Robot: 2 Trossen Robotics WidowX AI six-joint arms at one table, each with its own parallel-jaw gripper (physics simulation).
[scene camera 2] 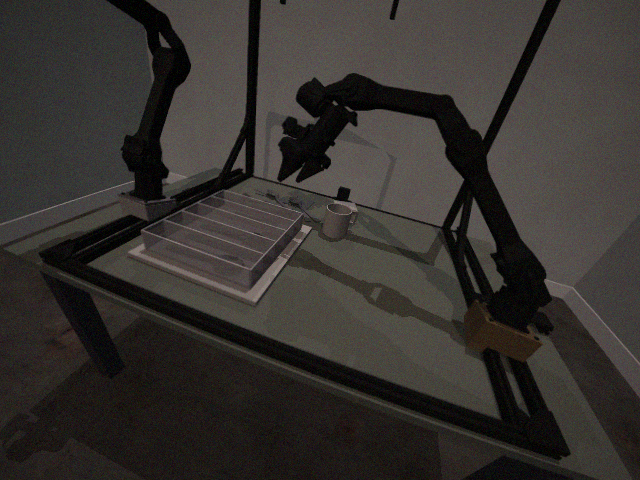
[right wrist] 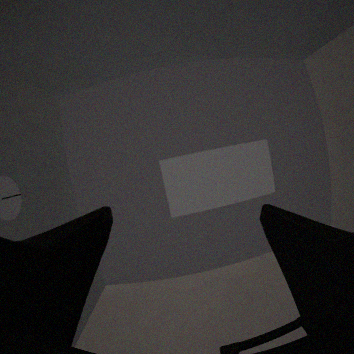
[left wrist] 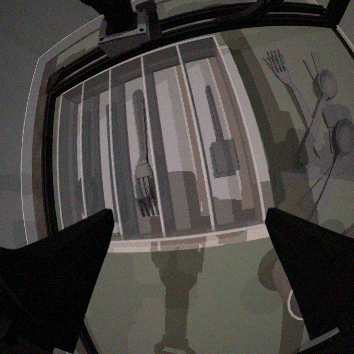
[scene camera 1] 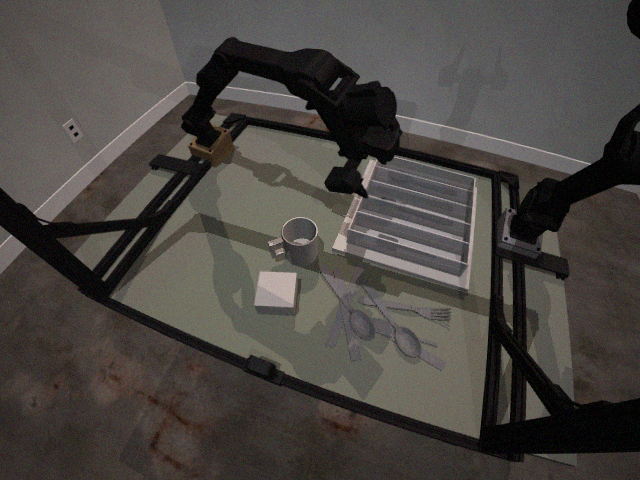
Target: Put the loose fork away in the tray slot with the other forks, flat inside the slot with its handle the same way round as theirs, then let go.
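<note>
The loose grey fork (scene camera 1: 433, 313) (left wrist: 284, 75) lies on the table beside the tray, tines to the right in scene camera 1; a spoon's handle crosses its handle. The clear tray (scene camera 1: 472, 222) (scene camera 2: 196, 258) (left wrist: 190, 235) has long parallel slots. In the left wrist view, a fork in the tray (left wrist: 143, 172) lies in the middle slot, handle at the top, tines at the bottom; whether several are stacked is unclear. My left gripper (scene camera 1: 362, 193) (scene camera 2: 289, 180) (left wrist: 192, 217) is open and empty, above the tray's near edge. My right gripper (right wrist: 187, 214) is open and empty, facing a wall.
Two loose spoons (scene camera 1: 361, 324) (left wrist: 327, 82) and several flat knives lie tangled near the loose fork. A mug (scene camera 1: 305, 250) (scene camera 2: 337, 222) stands left of the tray in scene camera 1, with a white block (scene camera 1: 276, 289) before it. A spatula (left wrist: 223, 156) lies in another slot.
</note>
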